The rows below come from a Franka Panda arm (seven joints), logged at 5 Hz.
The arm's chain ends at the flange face. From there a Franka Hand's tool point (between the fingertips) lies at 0.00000 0.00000 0.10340 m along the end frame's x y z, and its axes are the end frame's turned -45 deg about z.
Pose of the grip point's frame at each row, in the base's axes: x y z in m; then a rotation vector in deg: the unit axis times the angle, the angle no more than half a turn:
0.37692 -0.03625 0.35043 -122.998 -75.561 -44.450
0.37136 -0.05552 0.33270 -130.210 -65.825 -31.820
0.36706 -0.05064 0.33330 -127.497 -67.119 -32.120
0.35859 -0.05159 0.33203 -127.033 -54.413 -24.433
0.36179 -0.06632 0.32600 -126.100 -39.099 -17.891
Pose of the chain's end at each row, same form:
0.35550 -0.10556 0.42411 -136.275 -21.739 -24.990
0.35887 -0.11957 0.41291 -141.289 -10.668 -13.332
0.35639 -0.11733 0.41160 -139.362 -12.840 -12.893
0.35534 -0.12368 0.40608 -135.771 -1.629 -3.150
0.36176 -0.14449 0.39368 -130.435 12.039 5.475

